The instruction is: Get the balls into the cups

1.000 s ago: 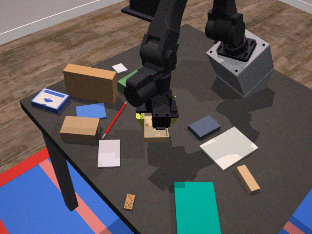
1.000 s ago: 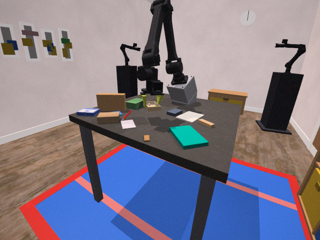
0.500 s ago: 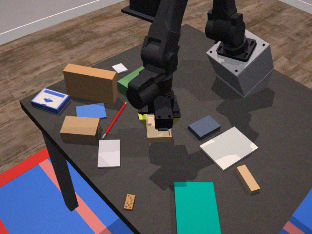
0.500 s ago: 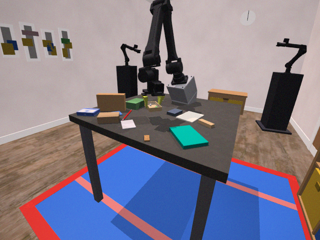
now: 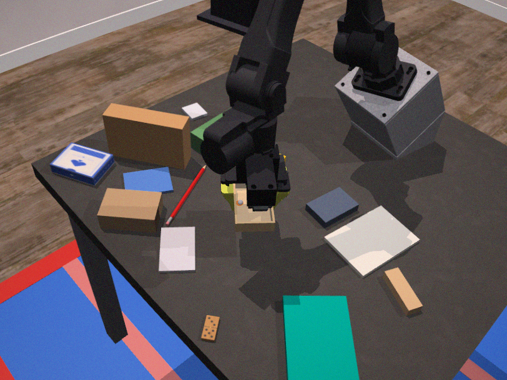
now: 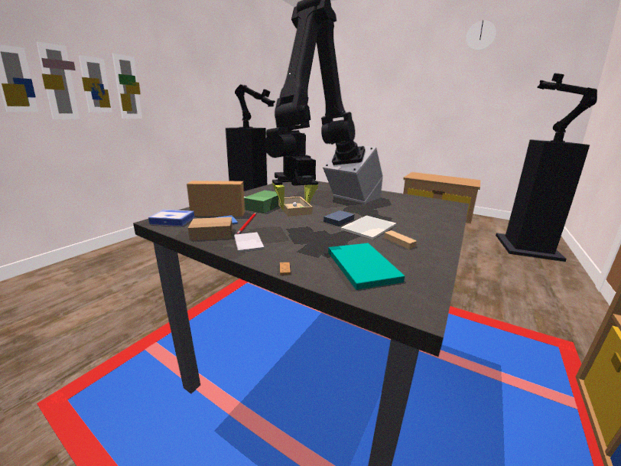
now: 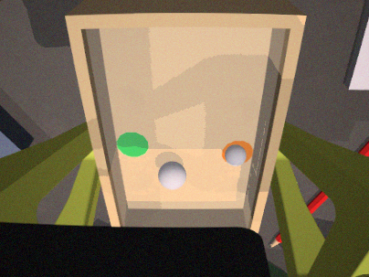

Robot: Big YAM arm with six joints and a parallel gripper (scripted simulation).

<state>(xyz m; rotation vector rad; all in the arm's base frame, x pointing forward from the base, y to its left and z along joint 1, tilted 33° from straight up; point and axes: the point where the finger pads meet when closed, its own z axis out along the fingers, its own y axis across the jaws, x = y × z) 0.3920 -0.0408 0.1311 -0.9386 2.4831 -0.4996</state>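
Right now my hand is 1 cm above the wooden puzzle. From my hand the other things lie so: white tile 20 cm to the left, 12 cm behind, 8 cm below; yellow block 18 cm behind, 7 cm to the right, 6 cm below; red pencil 17 cm to the right, 8 cm below, 1 cm behind.
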